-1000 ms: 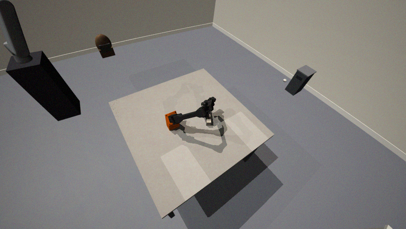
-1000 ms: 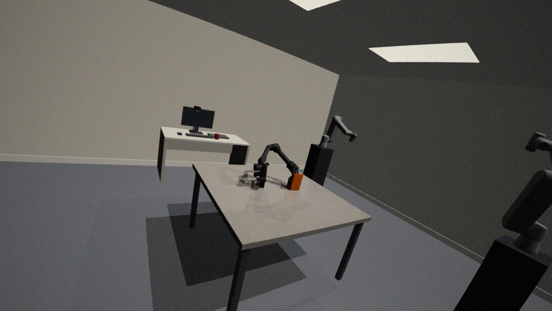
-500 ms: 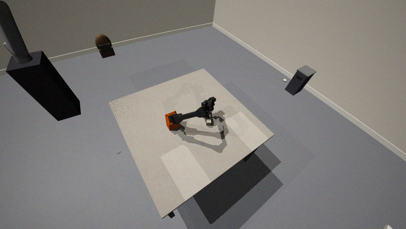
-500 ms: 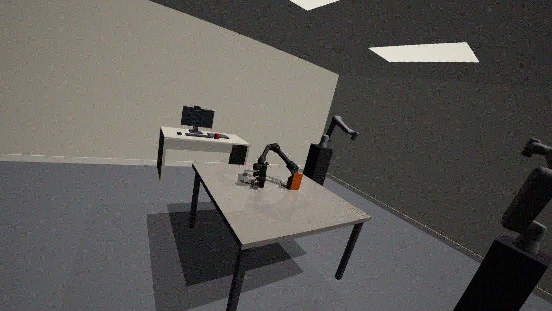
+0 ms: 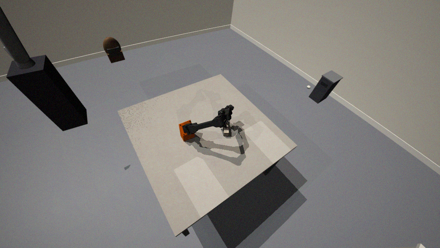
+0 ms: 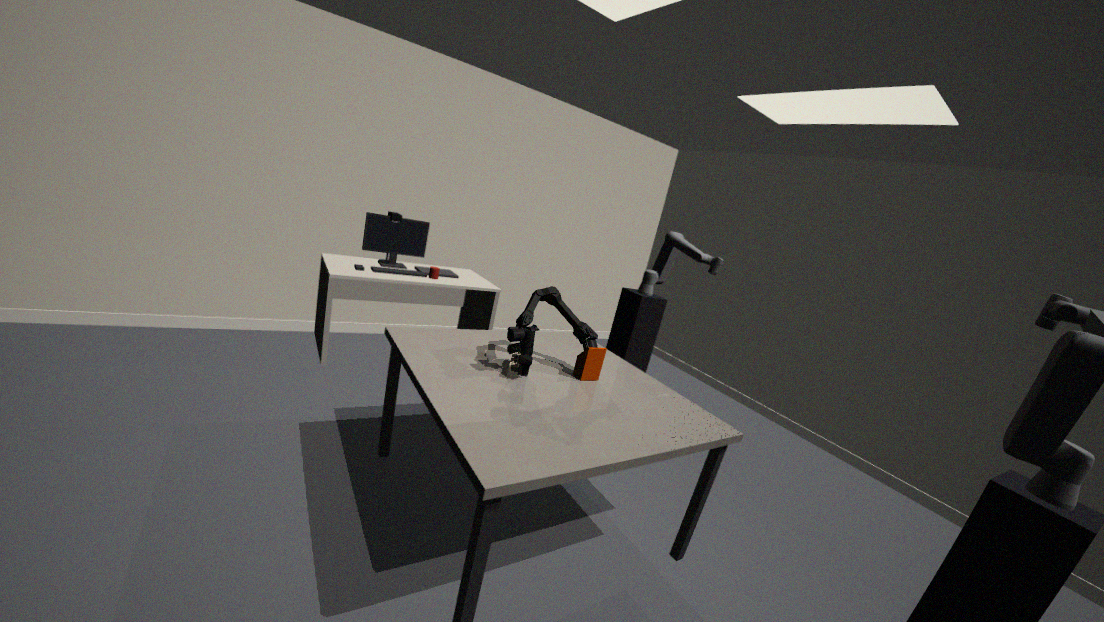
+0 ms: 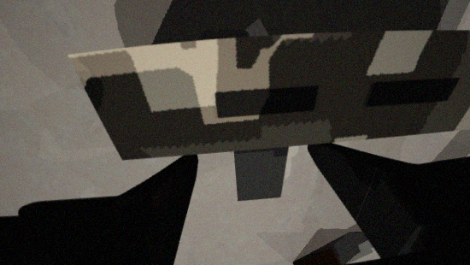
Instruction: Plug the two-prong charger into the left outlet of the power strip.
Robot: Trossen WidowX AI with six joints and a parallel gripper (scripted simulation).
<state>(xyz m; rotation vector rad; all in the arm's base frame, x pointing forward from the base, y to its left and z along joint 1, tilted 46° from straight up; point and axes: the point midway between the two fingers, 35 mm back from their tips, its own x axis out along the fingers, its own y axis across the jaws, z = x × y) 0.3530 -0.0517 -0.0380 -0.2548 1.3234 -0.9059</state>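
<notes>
My gripper tip is 2 cm short of the black two-prong charger, 1 cm to the left of it and 1 cm below it.
</notes>
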